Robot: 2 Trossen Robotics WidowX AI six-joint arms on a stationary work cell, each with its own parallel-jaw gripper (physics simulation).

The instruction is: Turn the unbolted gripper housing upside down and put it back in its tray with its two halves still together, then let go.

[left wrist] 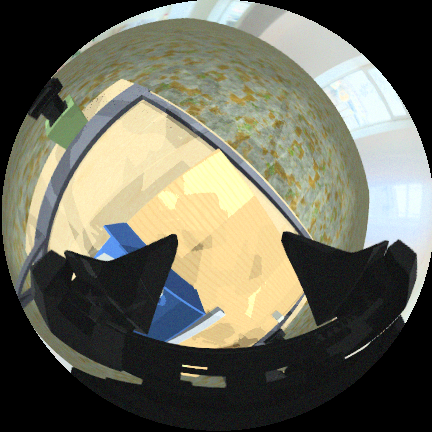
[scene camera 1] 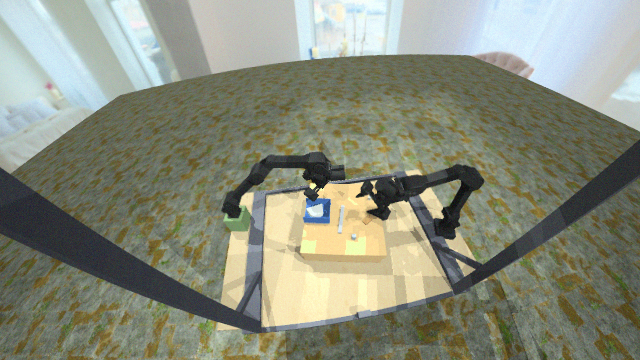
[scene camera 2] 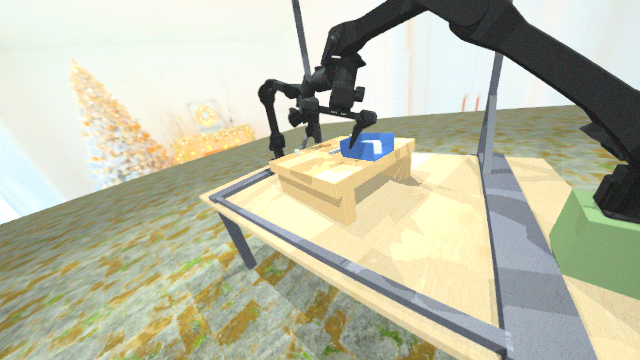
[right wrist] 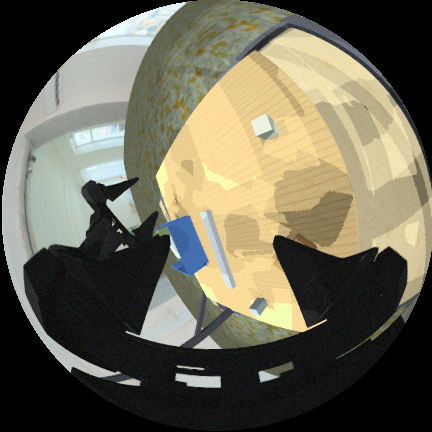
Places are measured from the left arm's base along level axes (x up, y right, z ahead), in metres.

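Pixels of known places: left gripper, fingertip midpoint: (left wrist: pixel 230 238) (scene camera 1: pixel 322 187) (scene camera 2: pixel 333 146) (right wrist: pixel 147 195); right gripper, fingertip midpoint: (scene camera 1: pixel 361 204) (scene camera 2: pixel 318 135) (right wrist: pixel 222 240); left arm's base at its link origin: (scene camera 1: pixel 234 213) (scene camera 2: pixel 636 212); right arm's base at its link origin: (left wrist: pixel 275 338) (scene camera 1: pixel 445 227).
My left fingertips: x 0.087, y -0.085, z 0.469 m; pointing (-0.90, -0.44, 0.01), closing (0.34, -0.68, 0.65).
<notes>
Ahead of a thing's pixels: the offset from my left fingertips to its middle.
A white piece @(dx -0.030, dy +0.123, dz -0.031 m) (scene camera 1: pixel 315 210) (scene camera 2: pixel 376 146), which looks like the gripper housing, lies in the blue tray @(dx -0.031, dy +0.121, dz -0.025 m) (scene camera 1: pixel 326 220) (scene camera 2: pixel 355 150) (left wrist: pixel 175 312) (right wrist: pixel 189 250). Its seam and which side is up are too small to tell. In the left wrist view a finger hides much of the tray; in the right wrist view the tray's wall hides most of the piece. My left gripper (scene camera 1: pixel 310 189) (left wrist: pixel 230 238) is open and empty, above and beside the tray, with one finger near it. My right gripper (scene camera 1: pixel 364 204) (right wrist: pixel 222 240) is open and empty, above the stand, right of the tray in scene camera 1.
The tray stands on a raised wooden stand (scene camera 1: pixel 345 257) (scene camera 2: pixel 310 197). A pale bar @(dx -0.052, dy +0.156, dz +0.085 m) (scene camera 1: pixel 341 219) (right wrist: pixel 217 249) lies beside the tray. A small grey cube @(dx -0.044, dy +0.256, dz +0.131 m) (scene camera 1: pixel 353 236) (right wrist: pixel 258 306), a pale cube @(dx -0.047, dy +0.044, dz +0.234 m) (right wrist: pixel 264 126) and a brown piece @(dx -0.053, dy +0.168, dz +0.206 m) (scene camera 1: pixel 369 219) (right wrist: pixel 305 241) lie farther off.
</notes>
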